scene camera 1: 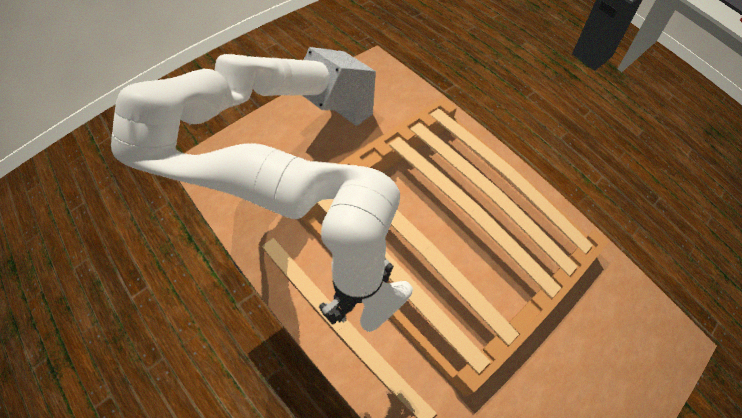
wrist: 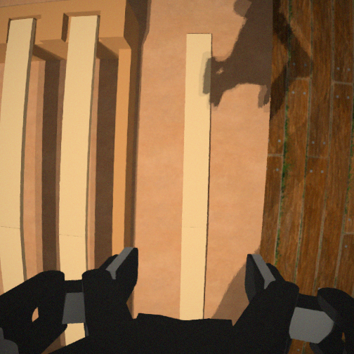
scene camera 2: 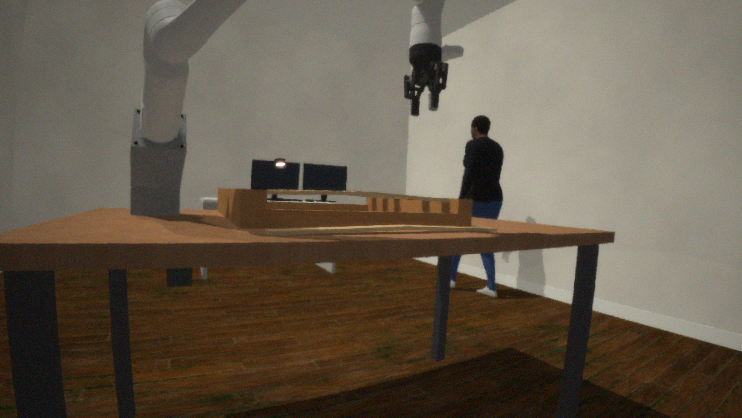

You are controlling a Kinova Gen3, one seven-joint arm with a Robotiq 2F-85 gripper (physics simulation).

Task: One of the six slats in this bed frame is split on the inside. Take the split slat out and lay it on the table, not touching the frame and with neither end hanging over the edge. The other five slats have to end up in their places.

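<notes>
A loose pale slat [scene camera 1: 366, 352] [scene camera 2: 379, 228] [wrist: 196, 150] lies flat on the table beside the bed frame [scene camera 1: 471, 383] [scene camera 2: 363, 218] [wrist: 111, 22], with a strip of table between them. Its far end in the wrist view lies on the table. In the frame, three slats [scene camera 1: 480, 207] sit on one side of an empty notch [scene camera 1: 371, 154] and two slats [scene camera 1: 449, 272] [wrist: 77, 150] on the other; the arm hides part of these two. No split shows on any slat. My gripper [scene camera 2: 424, 110] [wrist: 190, 266] is open and empty, high above the loose slat.
The table edge [scene camera 2: 311, 254] runs alongside the loose slat, on the side away from the frame. The grey robot base block [scene camera 1: 350, 90] [scene camera 2: 155, 179] stands beyond the frame's notched end rail. A person [scene camera 2: 482, 168] stands behind the table.
</notes>
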